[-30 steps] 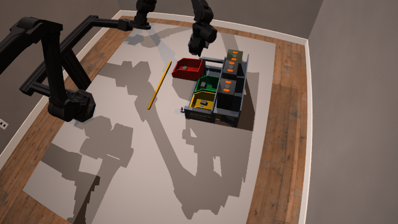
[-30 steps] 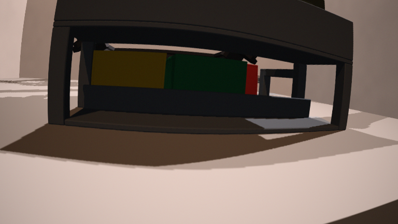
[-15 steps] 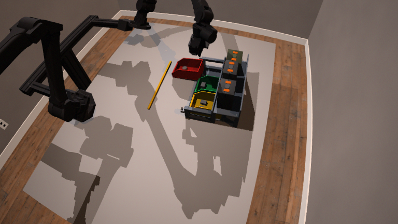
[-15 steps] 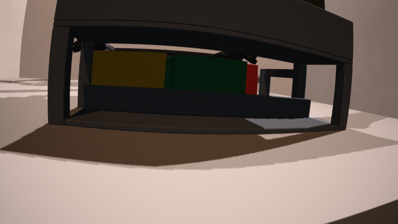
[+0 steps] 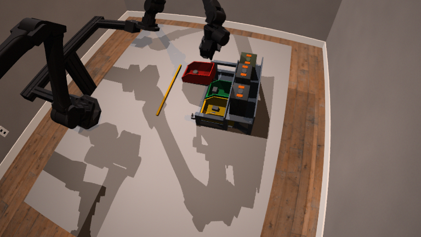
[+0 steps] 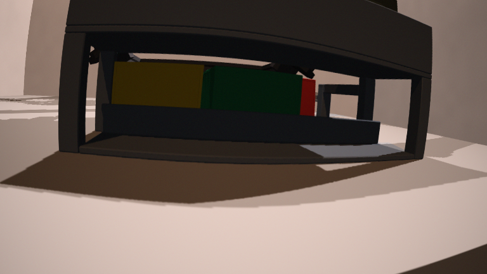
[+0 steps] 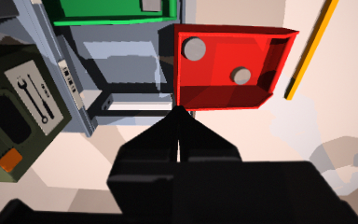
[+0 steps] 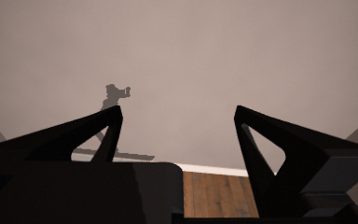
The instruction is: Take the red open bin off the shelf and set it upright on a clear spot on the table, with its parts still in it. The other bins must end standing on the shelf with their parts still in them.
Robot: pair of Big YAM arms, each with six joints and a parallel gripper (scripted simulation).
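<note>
Right now the red open bin is 8 cm behind my left hand and 12 cm below it. From my left hand the other things lie so: grey shelf 12 cm ahead, 10 cm to the right, 10 cm below; then green bin 9 cm ahead, 10 cm to the right, 13 cm below.
</note>
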